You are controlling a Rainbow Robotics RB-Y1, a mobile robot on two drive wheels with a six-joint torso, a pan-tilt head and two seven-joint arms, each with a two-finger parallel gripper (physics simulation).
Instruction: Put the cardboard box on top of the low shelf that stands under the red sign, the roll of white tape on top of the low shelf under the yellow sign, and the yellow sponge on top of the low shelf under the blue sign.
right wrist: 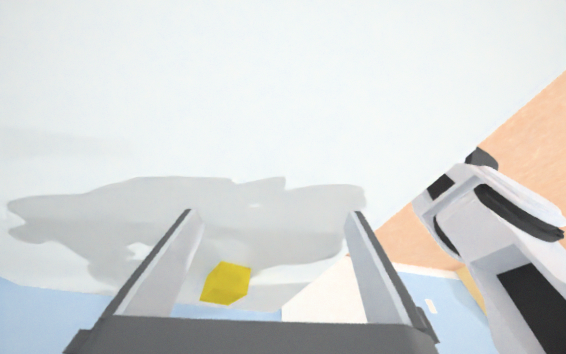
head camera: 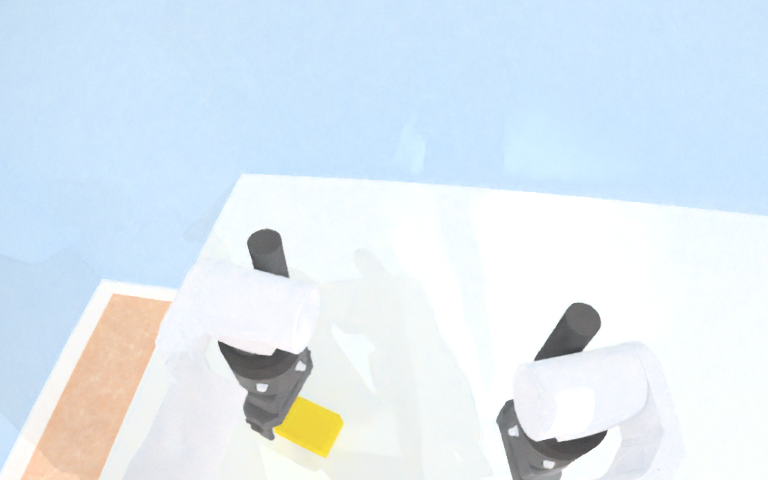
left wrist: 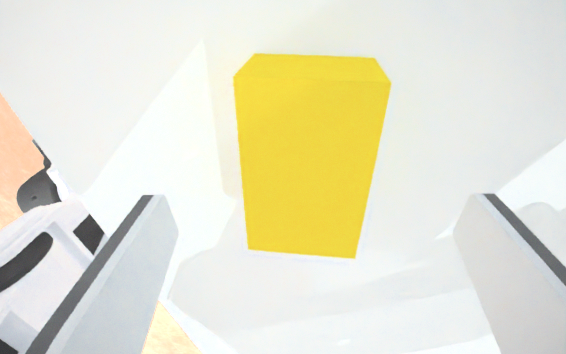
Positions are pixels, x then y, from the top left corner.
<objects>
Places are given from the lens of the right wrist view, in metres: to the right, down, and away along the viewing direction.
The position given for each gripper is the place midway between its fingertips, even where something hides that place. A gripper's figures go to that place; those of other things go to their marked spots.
right gripper [right wrist: 272, 219]: -0.01, 0.03, 0.12
yellow sponge [right wrist: 227, 283]: -0.10, 0.19, 0.30
white table [right wrist: 274, 127]: -0.01, -0.04, 0.14
white door [right wrist: 334, 296]: 0.47, 1.08, 1.50
The marked spots on the white door and the yellow sponge are 1.60 m apart.
</objects>
